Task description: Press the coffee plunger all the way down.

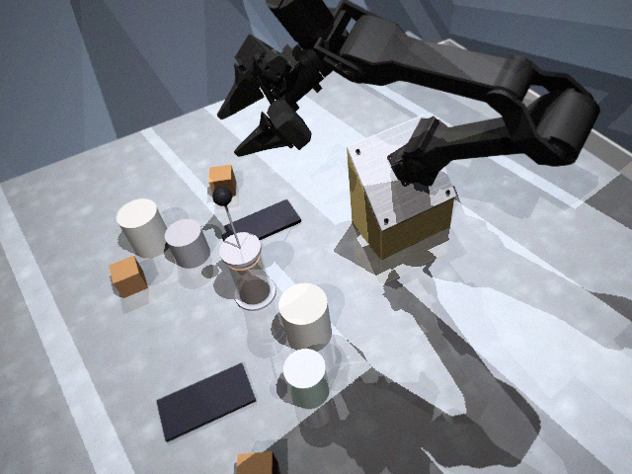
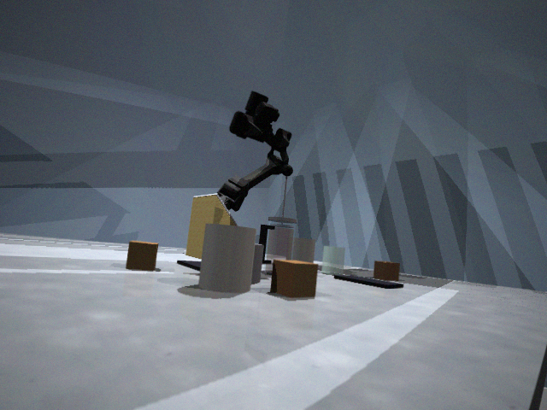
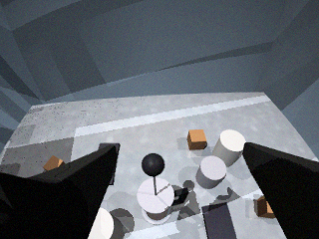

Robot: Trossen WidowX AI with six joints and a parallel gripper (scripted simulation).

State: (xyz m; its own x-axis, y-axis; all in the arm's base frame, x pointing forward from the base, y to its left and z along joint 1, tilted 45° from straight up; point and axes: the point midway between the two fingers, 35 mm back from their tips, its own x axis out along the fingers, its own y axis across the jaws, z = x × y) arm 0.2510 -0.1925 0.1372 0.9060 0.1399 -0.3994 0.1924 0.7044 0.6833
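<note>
My gripper tip is now 22 cm above the glass coffee press and 4 cm short of it.
</note>
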